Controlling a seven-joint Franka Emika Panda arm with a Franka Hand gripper.
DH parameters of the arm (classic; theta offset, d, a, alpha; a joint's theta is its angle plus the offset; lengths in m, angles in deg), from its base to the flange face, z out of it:
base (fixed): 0 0 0 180
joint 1: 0 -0.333 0 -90
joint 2: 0 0 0 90
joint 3: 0 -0.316 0.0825 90
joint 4: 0 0 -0.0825 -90
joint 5: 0 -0.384 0 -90
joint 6: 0 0 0.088 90
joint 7: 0 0.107 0 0
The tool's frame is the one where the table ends.
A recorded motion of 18 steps. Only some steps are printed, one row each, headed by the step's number.
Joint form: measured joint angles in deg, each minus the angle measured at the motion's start. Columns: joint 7, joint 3, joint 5, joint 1, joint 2, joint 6, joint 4.
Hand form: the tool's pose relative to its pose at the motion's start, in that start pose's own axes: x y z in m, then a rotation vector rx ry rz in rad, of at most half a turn. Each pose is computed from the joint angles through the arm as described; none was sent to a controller.
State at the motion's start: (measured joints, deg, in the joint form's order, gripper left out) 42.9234 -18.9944 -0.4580 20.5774 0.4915 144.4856 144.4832
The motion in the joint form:
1: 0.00 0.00 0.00 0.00 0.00 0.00 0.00
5: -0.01 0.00 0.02 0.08 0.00 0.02 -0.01
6: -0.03 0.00 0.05 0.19 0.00 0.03 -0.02
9: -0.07 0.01 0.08 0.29 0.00 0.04 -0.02
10: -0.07 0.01 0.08 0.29 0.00 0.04 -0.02
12: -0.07 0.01 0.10 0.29 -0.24 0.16 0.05
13: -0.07 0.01 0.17 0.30 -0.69 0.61 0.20
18: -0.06 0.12 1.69 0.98 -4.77 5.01 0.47
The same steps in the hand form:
1: 0.0000 0.0000 0.0000 0.0000 0.0000 0.0000
5: 0.0005 0.0004 -0.0001 0.0002 0.0005 0.0009
6: 0.0012 0.0010 -0.0002 0.0002 0.0010 0.0021
9: 0.0018 0.0016 -0.0002 0.0001 0.0014 0.0029
10: 0.0018 0.0016 -0.0002 0.0001 0.0014 0.0029
12: 0.0014 0.0019 0.0019 -0.0012 -0.0017 0.0026
13: 0.0009 0.0022 0.0056 -0.0013 -0.0045 0.0018
18: 0.0049 0.0045 0.0316 0.0087 -0.0071 -0.0058

